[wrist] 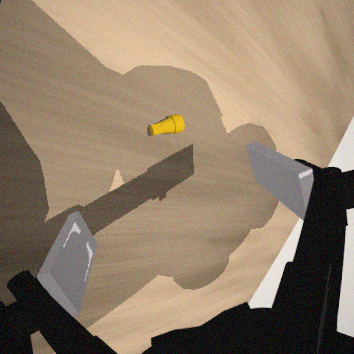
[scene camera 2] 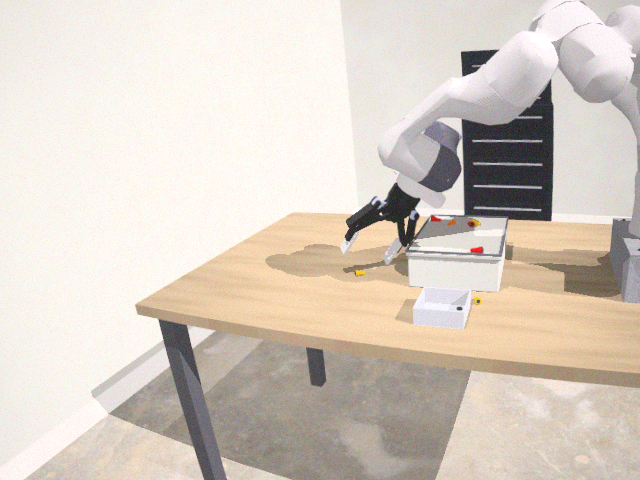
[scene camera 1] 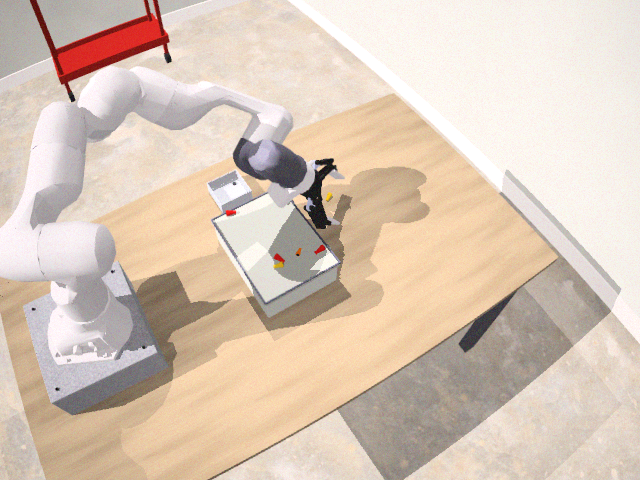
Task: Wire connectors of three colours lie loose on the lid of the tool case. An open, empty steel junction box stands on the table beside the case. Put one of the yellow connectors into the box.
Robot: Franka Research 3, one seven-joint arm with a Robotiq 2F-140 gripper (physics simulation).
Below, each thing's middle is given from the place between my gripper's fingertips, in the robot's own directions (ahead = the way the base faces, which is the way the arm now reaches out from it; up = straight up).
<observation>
I see my gripper 23 cm past the tool case (scene camera 1: 259,230), 10 cm to the left of it and 1 cm below it. Also, from my hand: steel junction box (scene camera 2: 437,307): 28 cm behind, 17 cm to the left, 2 cm below.
</observation>
